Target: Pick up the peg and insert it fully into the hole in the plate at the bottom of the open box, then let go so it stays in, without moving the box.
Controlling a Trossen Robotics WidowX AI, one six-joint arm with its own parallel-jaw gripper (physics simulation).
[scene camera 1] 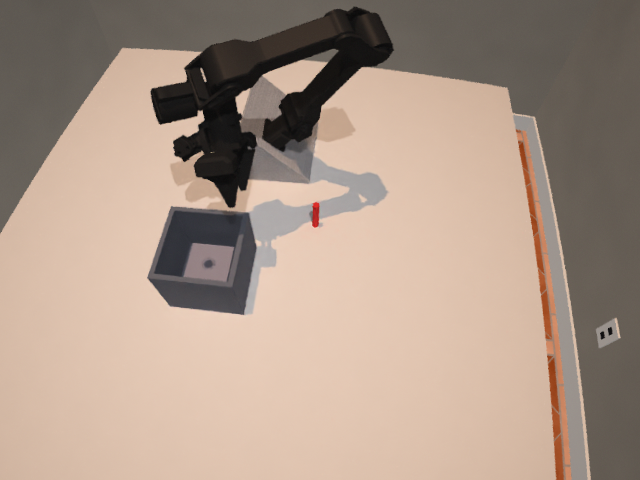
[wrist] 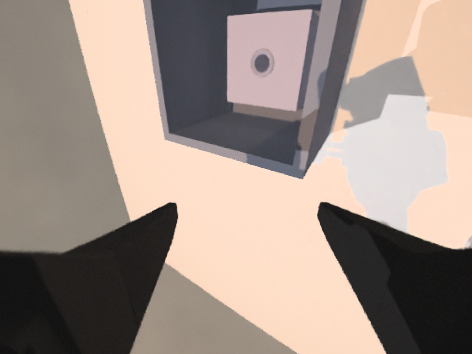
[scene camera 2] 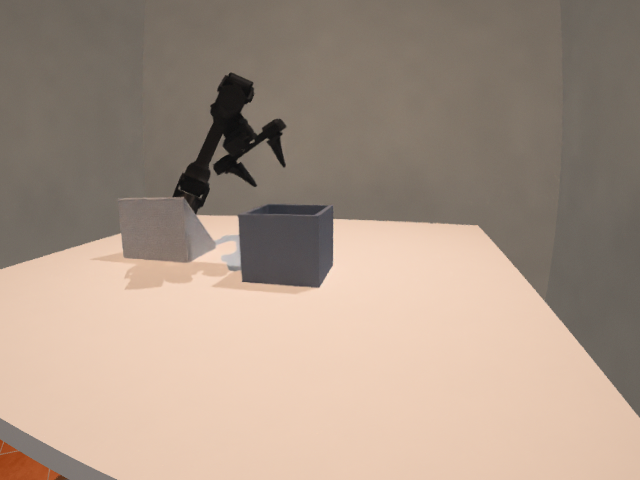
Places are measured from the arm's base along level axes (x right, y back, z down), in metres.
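Pixels of known places: gripper, fingertip midpoint: (scene camera 1: 237, 198) (wrist: 248, 209) (scene camera 2: 270, 176); arm's base, link origin: (scene camera 1: 274, 135) (scene camera 2: 179, 218).
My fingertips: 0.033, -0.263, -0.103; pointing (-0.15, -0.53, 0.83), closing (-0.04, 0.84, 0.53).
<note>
For each thing: its middle in the pictures, then the offset to it from my fingertips, as dx, dy, dz. "spot": a spot on its surface instead. Level surfaces: height alone.
- thin red peg, body centre: (scene camera 1: 315, 215) -0.139, +0.081, +0.163
- dark blue-grey open box, body centre: (wrist: 257, 63) (scene camera 1: 207, 261) (scene camera 2: 289, 241) +0.075, -0.060, +0.134
- pale pink plate, body centre: (wrist: 270, 63) (scene camera 1: 210, 268) +0.075, -0.060, +0.168
- round dark hole, surface spot: (wrist: 262, 63) (scene camera 1: 209, 272) spot: +0.075, -0.069, +0.166
- table, surface height: dz +0.203
A thin red peg (scene camera 1: 315, 214) appears to stand upright on the table, right of the box in scene camera 1. It does not show in scene camera 2 or the wrist view. The dark blue-grey open box (scene camera 1: 206, 297) (scene camera 2: 279, 248) (wrist: 192, 65) stands upright on the table. A pale pink plate (scene camera 1: 222, 253) (wrist: 245, 90) lies at its bottom, and the round dark hole (scene camera 1: 208, 263) (wrist: 262, 63) in it is empty. My gripper (scene camera 1: 237, 196) (scene camera 2: 269, 175) (wrist: 248, 209) is open and empty, its fingers wide apart. It hangs in the air above the level of the box rim, toward the arm-base side of the box.
A grey wedge-shaped block (scene camera 1: 281, 173) (scene camera 2: 155, 227) stands on the table (scene camera 1: 361, 361) (scene camera 2: 361, 361) near the arm's base, behind the box in scene camera 1. The arm's shadow falls across the table between the box and the peg. Table edges show in all views.
</note>
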